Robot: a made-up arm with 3 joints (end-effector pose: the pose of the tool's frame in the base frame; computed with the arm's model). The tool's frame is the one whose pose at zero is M.
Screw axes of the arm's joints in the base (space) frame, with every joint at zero. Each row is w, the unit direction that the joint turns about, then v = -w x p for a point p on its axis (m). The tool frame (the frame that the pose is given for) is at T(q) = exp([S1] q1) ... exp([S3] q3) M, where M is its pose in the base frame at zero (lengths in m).
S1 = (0, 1, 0, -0.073, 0, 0)
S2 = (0, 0, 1, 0.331, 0.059, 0)
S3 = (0, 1, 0, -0.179, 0, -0.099)
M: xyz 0.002 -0.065 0.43 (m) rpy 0 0 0 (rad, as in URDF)
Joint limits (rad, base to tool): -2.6..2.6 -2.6..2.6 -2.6..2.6
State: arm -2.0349 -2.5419 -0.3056
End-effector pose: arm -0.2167 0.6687 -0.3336 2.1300 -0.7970 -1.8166
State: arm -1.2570 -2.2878 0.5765
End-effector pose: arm -0.3958 0.4544 -0.2998 1.8358 -0.3511 -1.4073
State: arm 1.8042 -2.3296 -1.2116
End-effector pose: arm 0.3230 0.7772 0.1829 -2.3438 0.2948 -0.1476
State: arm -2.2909 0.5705 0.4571
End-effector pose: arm -0.4072 0.0849 0.1025 -0.6441 -1.7776 0.1284
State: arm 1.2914 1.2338 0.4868
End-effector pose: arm 0.3717 0.3574 -0.2051 0.5445 1.5225 1.2796
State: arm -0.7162 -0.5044 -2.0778
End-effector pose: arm -0.4401 0.1334 -0.2140 -0.4469 -2.7138 -0.5517
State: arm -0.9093 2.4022 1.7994
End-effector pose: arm 0.0841 0.7460 0.1009 -2.3864 0.4076 0.5247
